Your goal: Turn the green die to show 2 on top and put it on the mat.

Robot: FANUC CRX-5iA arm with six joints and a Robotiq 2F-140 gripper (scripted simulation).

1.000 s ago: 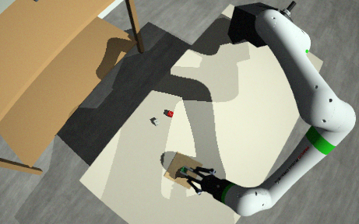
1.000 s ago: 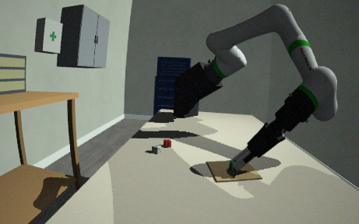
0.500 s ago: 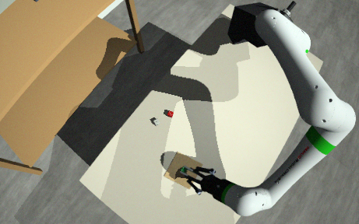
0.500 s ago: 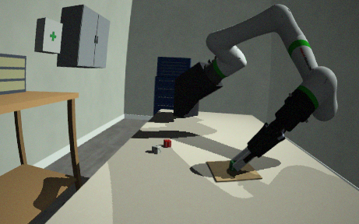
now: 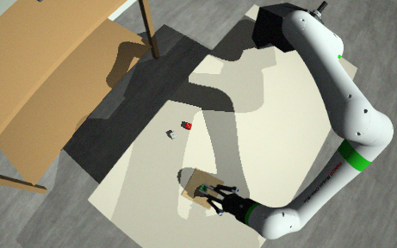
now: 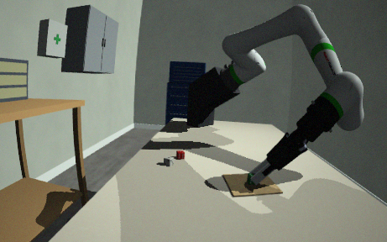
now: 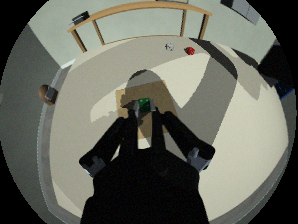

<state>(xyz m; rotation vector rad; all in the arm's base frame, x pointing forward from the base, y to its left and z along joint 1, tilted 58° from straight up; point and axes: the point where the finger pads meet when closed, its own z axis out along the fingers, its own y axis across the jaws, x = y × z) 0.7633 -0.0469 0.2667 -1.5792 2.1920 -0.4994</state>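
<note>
Right now the mat is 4 cm below my hand and 2 cm to the right of it. Round my hand: red die 27 cm to the right, 15 cm behind, 3 cm below; then green die 2 cm to the right, 2 cm below; then grey die 29 cm to the right, 7 cm behind, 3 cm below.
</note>
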